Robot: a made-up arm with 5 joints.
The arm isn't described. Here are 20 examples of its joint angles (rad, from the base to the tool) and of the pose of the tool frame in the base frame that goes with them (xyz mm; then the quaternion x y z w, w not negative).
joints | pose
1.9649 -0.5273 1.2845 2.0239 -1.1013 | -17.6 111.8 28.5 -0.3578 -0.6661 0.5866 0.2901
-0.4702 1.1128 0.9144 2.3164 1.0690 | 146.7 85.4 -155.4 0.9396 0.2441 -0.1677 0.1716
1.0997 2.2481 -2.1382 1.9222 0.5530 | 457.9 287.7 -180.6 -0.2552 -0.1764 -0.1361 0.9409
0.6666 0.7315 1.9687 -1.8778 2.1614 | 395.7 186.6 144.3 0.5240 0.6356 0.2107 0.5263
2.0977 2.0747 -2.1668 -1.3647 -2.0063 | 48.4 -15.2 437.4 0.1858 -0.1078 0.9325 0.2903
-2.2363 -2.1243 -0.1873 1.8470 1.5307 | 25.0 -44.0 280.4 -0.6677 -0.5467 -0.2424 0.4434
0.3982 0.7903 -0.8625 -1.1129 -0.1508 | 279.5 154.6 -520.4 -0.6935 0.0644 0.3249 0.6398
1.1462 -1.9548 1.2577 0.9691 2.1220 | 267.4 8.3 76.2 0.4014 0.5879 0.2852 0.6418
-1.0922 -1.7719 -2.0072 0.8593 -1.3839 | -314.7 9.3 -390.3 -0.8149 -0.1366 0.4873 0.2825
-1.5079 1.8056 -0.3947 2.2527 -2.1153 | -79.9 434.8 146.7 -0.3939 -0.2104 -0.3554 0.8211
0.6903 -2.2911 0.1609 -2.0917 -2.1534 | -108.3 107.3 -521.8 -0.4201 -0.6677 0.4600 0.4076
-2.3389 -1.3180 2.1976 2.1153 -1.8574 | -203.8 291.0 265.1 0.1578 0.8591 0.4522 0.1804
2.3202 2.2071 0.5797 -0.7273 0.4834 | 478.0 304.0 35.4 0.5474 0.5586 -0.5252 0.3355
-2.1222 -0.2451 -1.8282 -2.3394 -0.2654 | -323.7 -118.8 447.9 -0.2445 -0.4411 -0.8325 0.2293
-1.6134 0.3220 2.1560 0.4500 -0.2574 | -64.0 263.0 143.4 0.3564 -0.1521 0.0570 0.9201
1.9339 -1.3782 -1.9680 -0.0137 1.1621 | 263.9 68.3 372.0 0.6187 -0.4162 -0.1239 0.6548
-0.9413 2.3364 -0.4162 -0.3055 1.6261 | -454.4 38.9 -14.3 0.7954 -0.1712 0.4915 0.3105
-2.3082 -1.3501 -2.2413 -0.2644 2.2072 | -234.0 140.5 58.1 -0.4621 0.7524 -0.2845 0.3734
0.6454 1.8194 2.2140 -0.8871 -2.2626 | -38.4 434.5 89.6 -0.0221 -0.0485 0.5259 0.8489
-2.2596 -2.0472 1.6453 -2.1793 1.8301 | 23.6 -127.4 454.7 0.2645 -0.2474 -0.8140 0.4542
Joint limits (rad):
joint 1: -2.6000..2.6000
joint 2: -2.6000..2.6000
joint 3: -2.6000..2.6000
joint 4: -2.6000..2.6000
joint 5: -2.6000..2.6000
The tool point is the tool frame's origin. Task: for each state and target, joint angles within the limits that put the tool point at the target. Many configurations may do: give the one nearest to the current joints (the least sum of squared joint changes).
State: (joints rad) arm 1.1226 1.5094 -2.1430 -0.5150 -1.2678
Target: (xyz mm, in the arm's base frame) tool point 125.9 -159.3 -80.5
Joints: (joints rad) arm 1.3972 1.4331 -2.5345 -0.4822 -1.3324
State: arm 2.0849 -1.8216 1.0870 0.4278 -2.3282
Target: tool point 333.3 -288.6 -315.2
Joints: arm 1.3941 -2.4972 0.8817 -0.3022 -2.2205
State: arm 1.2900 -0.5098 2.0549 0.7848 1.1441
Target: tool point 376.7 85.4 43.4
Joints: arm 1.6906 -0.3198 2.4923 1.4359 1.2943
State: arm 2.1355 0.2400 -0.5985 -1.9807 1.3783
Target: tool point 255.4 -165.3 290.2
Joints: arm 2.2241 0.1061 -1.1766 -2.5554 1.9963
